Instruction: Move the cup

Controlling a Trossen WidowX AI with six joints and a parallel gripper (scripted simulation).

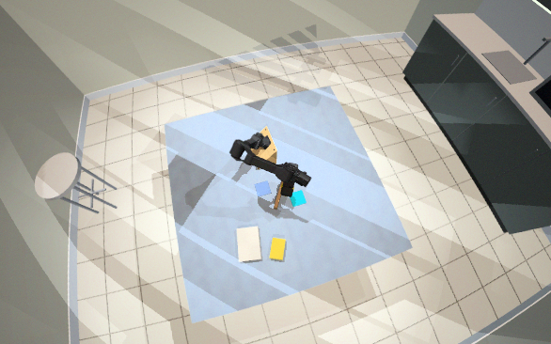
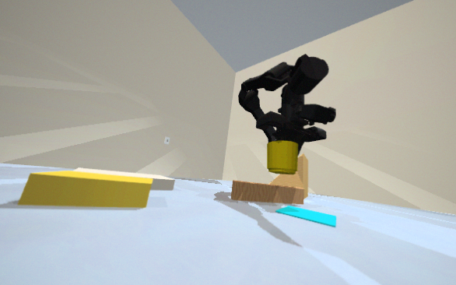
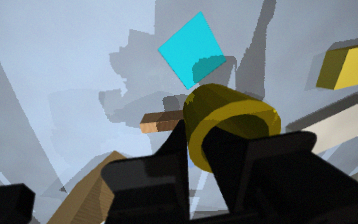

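The cyan pad is 11 cm below my gripper tip, 6 cm ahead of it and 4 cm to the left of it. From my gripper tip the other things lie so: yellow cup 2 cm to the right, 2 cm ahead; then blue pad 13 cm to the right, 11 cm below, 7 cm behind; then wooden bar 9 cm below, 5 cm to the right.
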